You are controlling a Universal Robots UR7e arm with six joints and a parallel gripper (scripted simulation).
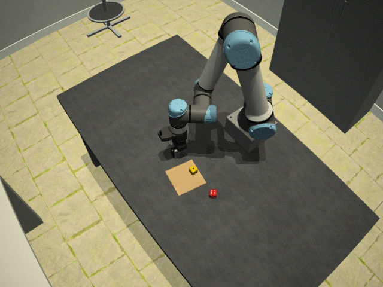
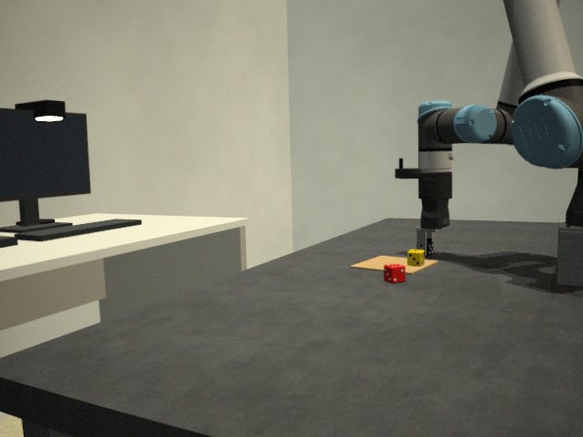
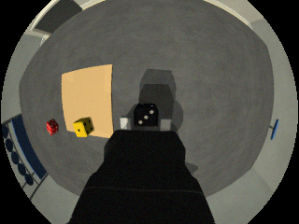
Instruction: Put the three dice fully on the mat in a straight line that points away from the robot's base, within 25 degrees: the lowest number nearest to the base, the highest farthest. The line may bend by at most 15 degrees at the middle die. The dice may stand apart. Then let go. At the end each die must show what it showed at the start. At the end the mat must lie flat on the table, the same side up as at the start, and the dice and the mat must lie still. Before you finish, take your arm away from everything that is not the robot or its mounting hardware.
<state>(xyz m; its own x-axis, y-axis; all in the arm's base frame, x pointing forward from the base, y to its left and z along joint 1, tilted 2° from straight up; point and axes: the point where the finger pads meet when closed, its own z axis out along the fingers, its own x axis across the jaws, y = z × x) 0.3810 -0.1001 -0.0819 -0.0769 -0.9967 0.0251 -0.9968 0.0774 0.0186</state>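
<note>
Right now my hand is 20 mm short of the tan mat, 130 mm to the right of it and 20 mm above it. From my hand the other things lie so: black die right at my hand; then yellow die 20 mm behind, 130 mm to the left; then red die 30 mm behind, 270 mm to the left, 10 mm below.
</note>
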